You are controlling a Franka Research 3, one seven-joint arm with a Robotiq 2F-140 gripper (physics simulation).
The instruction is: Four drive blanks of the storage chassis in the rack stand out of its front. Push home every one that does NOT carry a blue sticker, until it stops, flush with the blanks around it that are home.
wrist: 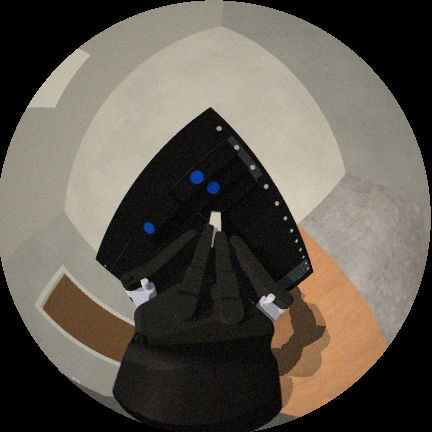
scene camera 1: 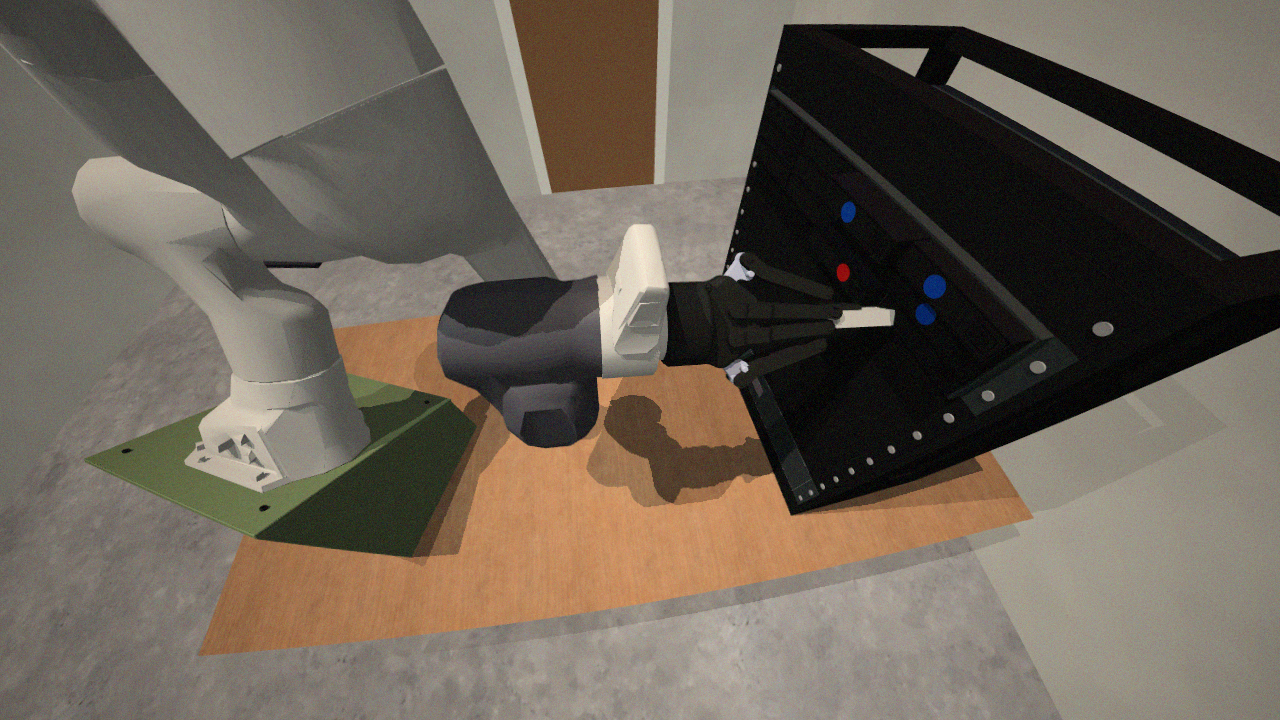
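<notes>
The black storage chassis sits in the tilted rack [scene camera 1: 1056, 223] [wrist: 165, 185]. Three blue stickers show on its dark front: an upper-left one [scene camera 1: 848, 212] [wrist: 149, 228], a right one [scene camera 1: 934, 286] [wrist: 197, 177] and one just below it [scene camera 1: 925, 314] [wrist: 213, 187]. A red sticker [scene camera 1: 843, 272] shows in the scene view, left of the fingertips; the fingers hide it in the wrist view. My gripper [scene camera 1: 863, 317] [wrist: 214, 218] is shut and empty, its pale fingertips at the chassis front, below and left of the lower blue stickers. Blank edges are too dark to tell how far each stands out, or whether the tips touch.
The rack stands on a wooden table [scene camera 1: 554, 573] [wrist: 345, 370]; its side flange with round holes runs along the right of the wrist view. The arm's base is on a green wedge plate [scene camera 1: 375, 483]. A brown door [scene camera 1: 586, 89] [wrist: 90, 320] is in the wall behind.
</notes>
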